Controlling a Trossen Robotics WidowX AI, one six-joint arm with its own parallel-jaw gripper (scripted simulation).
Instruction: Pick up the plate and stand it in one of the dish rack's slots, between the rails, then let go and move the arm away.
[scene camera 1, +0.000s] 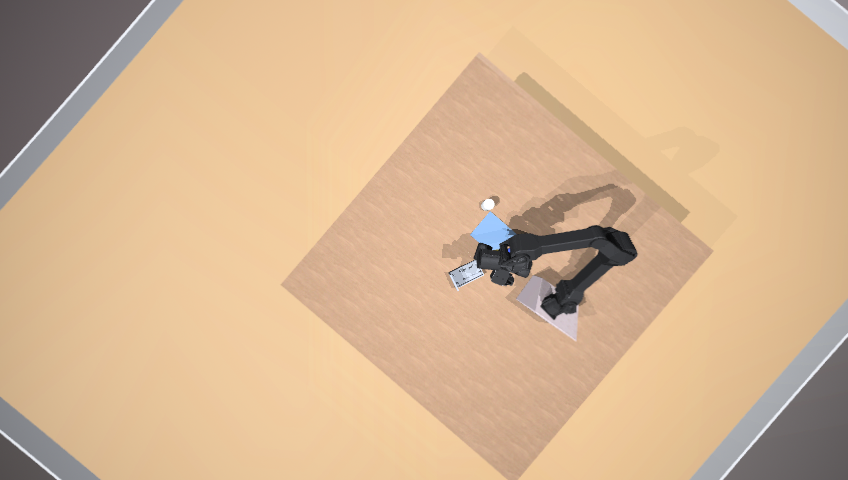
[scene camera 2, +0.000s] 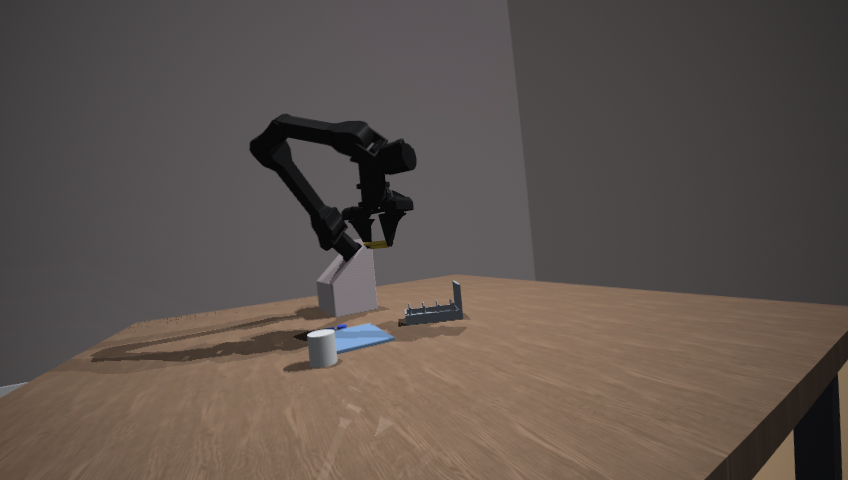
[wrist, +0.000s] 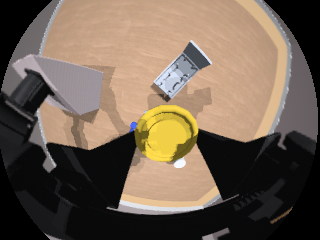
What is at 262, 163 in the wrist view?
My gripper.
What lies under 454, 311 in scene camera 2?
A grey dish rack.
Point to a blue mat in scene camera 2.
353, 338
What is my gripper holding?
A yellow plate.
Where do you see my gripper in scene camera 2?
379, 247
